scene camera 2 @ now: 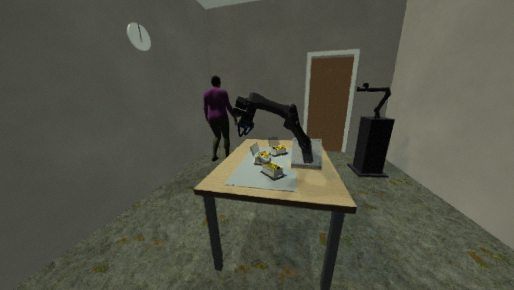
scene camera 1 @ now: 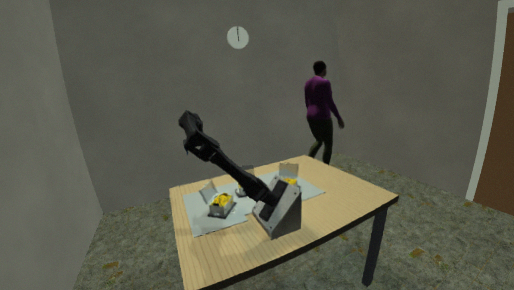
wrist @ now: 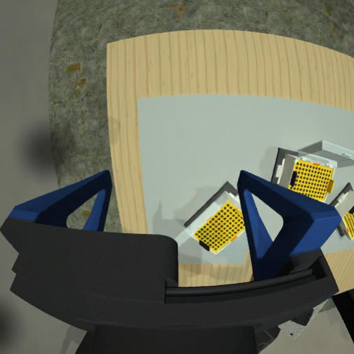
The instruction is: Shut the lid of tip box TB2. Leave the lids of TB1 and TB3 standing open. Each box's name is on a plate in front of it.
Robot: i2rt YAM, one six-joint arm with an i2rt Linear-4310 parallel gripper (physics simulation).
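Places are measured from the arm's base along level axes (x ahead, y left, z up), in metres.
Pixels of known places: gripper, fingertip midpoint: (scene camera 2: pixel 242 136); arm's base at its link origin: (scene camera 2: pixel 306 150) (scene camera 1: pixel 273 200).
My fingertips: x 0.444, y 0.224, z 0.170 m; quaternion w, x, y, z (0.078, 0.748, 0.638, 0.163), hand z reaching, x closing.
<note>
For each thing: its middle in the pictures, then the offset to it from my fingertips. "spot": a spot on its surface instead. Level surfaces: height alone.
- middle box at a spot on its surface: (scene camera 2: pixel 262 158) spot: dx -0.126, dy +0.005, dz -0.149 m
- third box at the middle of its body: (scene camera 2: pixel 279 150) dx -0.238, dy -0.449, dz -0.254 m
- grey mat at its surface level: dz -0.287 m
- wooden table at its surface level: dz -0.290 m
Three white tip boxes with yellow racks stand on the grey mat; their name plates cannot be read. The box at the mat's left end (scene camera 1: pixel 221 204) (scene camera 2: pixel 273 171) (wrist: pixel 220 227) has its clear lid (scene camera 1: pixel 209 192) standing open in scene view 1. The middle box (scene camera 2: pixel 262 158) (wrist: pixel 312 180) has its lid (scene camera 2: pixel 254 149) up; the arm partly hides it in scene view 1. The third box (scene camera 1: pixel 289 181) (scene camera 2: pixel 278 150) (wrist: pixel 350 224) has its lid (scene camera 1: pixel 288 170) (scene camera 2: pixel 273 142) upright. My gripper (scene camera 2: pixel 244 130) (wrist: pixel 174 177) is open and empty, high above the table, touching no box.
The grey mat (scene camera 1: pixel 200 226) (scene camera 2: pixel 245 179) (wrist: pixel 200 130) lies on the wooden table (scene camera 1: pixel 345 200) (scene camera 2: pixel 320 189) (wrist: pixel 200 60). The arm's base (scene camera 1: pixel 287 217) (scene camera 2: pixel 314 161) stands beside the mat. A person in purple (scene camera 1: pixel 319 97) (scene camera 2: pixel 216 104) is beyond the table. A black pedestal (scene camera 2: pixel 374 145) stands near the door.
</note>
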